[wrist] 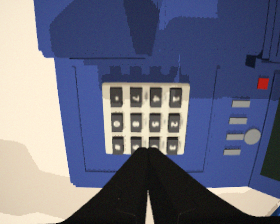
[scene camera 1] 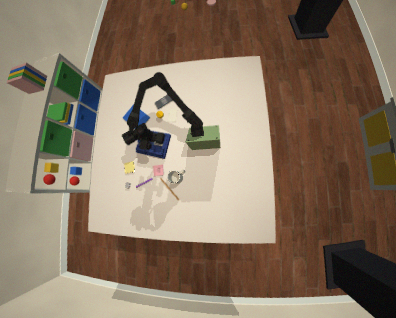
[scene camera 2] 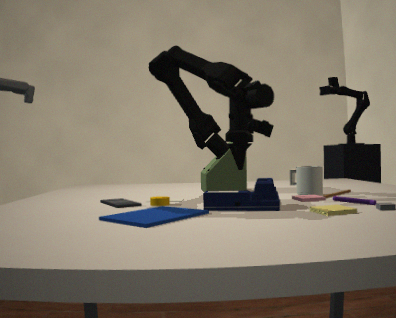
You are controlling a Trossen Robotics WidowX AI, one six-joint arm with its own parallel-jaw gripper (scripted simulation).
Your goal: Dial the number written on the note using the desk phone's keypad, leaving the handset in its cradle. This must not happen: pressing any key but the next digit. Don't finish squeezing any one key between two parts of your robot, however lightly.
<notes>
I see my gripper [scene camera 2: 240,169], a handset [wrist: 58,36] and a blue sheet [scene camera 2: 150,217].
My gripper also shows in the wrist view [wrist: 146,155].
</notes>
